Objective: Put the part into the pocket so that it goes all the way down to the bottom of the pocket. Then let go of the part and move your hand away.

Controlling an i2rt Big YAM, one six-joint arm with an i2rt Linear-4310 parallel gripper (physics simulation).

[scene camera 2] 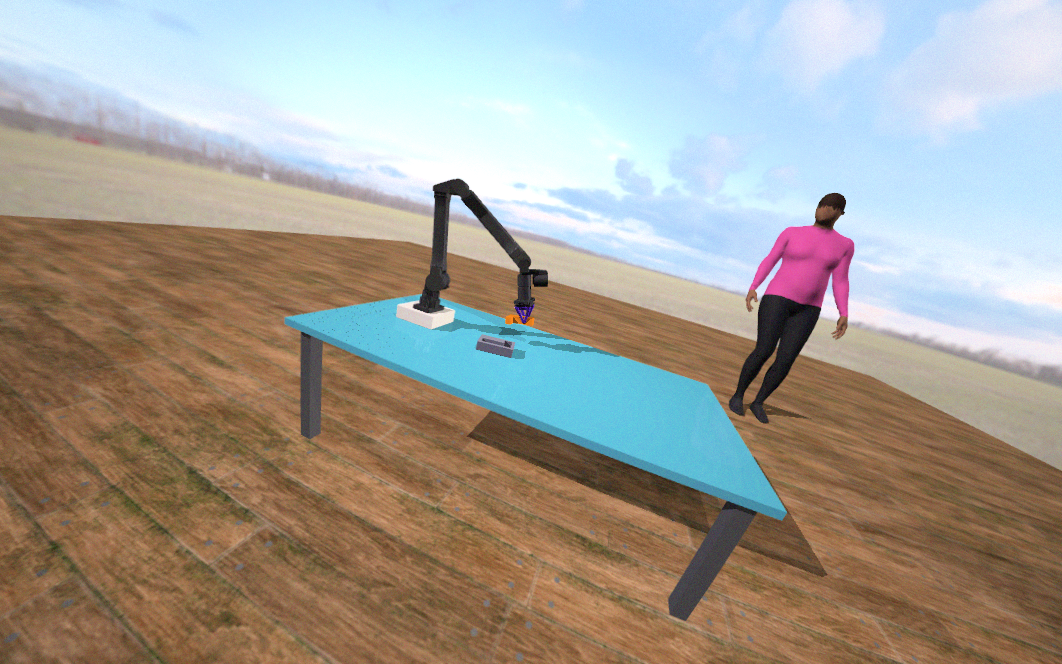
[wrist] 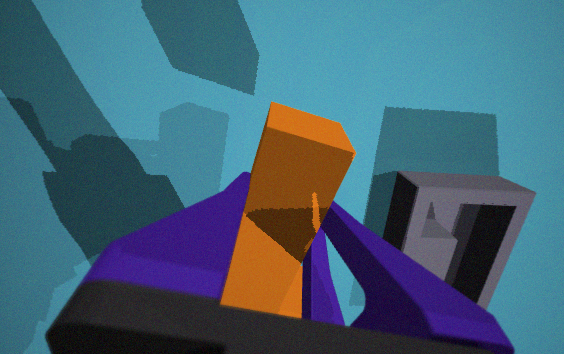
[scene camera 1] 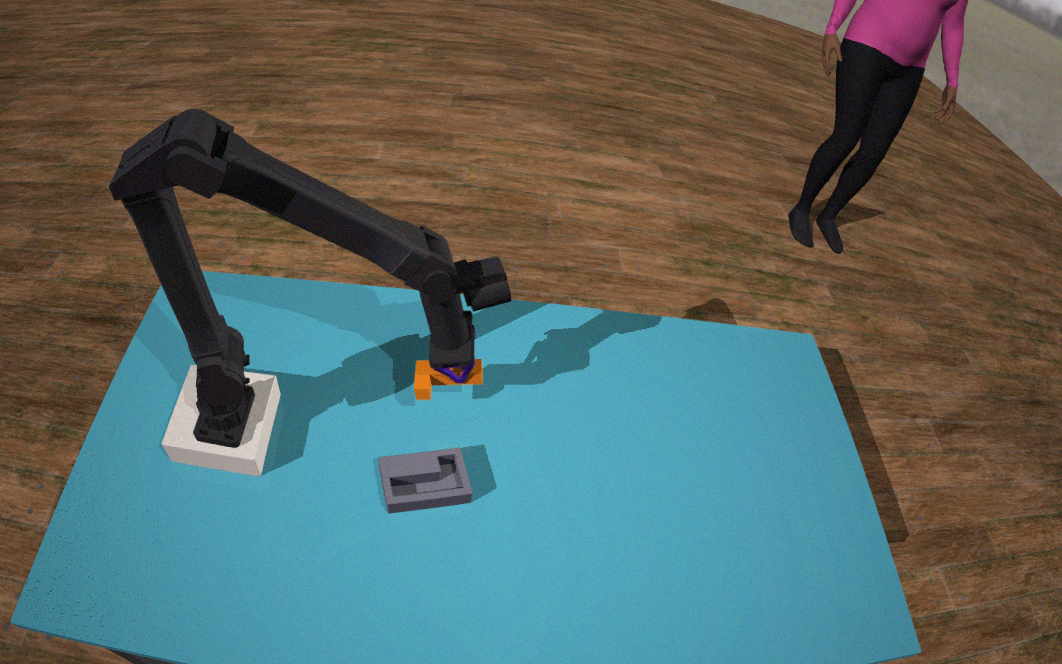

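Seen in the pictures: gripper, fingertip midpoint: [scene camera 2: 525,322] [wrist: 279,192] [scene camera 1: 460,374]; arm's base at its link origin: [scene camera 2: 428,308] [scene camera 1: 225,415].
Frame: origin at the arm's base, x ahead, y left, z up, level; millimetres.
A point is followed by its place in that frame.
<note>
An orange L-shaped part [scene camera 1: 422,385] @(x 342, y 82, z 55 mm) [scene camera 2: 510,319] @(x 351, y 77, z 48 mm) [wrist: 305,150] @(x 430, y 125, z 71 mm) is held above the table, behind the pocket block in scene view 1. There its long bar runs left to right and its short leg points forward at the left end. My gripper [scene camera 1: 456,374] @(x 402, y 124, z 44 mm) [scene camera 2: 523,317] @(x 402, y 124, z 44 mm) [wrist: 279,192] @(x 402, y 124, z 44 mm) is shut on the part's long bar, fingers purple. A grey block [scene camera 1: 429,503] @(x 371, y -85, z -37 mm) [scene camera 2: 494,351] @(x 374, y -84, z -46 mm) [wrist: 450,195] @(x 415, y -5, z -21 mm) with an L-shaped pocket [scene camera 1: 426,487] @(x 363, y -48, z -52 mm) [wrist: 487,245] @(x 384, y -69, z -32 mm) sits on the table, apart from the part. In scene view 1 its long slot runs along the front, with the short leg at the right end pointing back.
The blue table [scene camera 1: 626,508] @(x 705, y -55, z -57 mm) [scene camera 2: 587,407] @(x 768, y -226, z -57 mm) carries the arm's white base block [scene camera 1: 211,460] @(x -11, y -77, z -27 mm) [scene camera 2: 422,317] @(x 28, y -76, z -18 mm) to the left of the grey block. A person in a pink top [scene camera 1: 892,35] [scene camera 2: 806,266] stands on the floor beyond the table. The arm casts shadows across the table.
</note>
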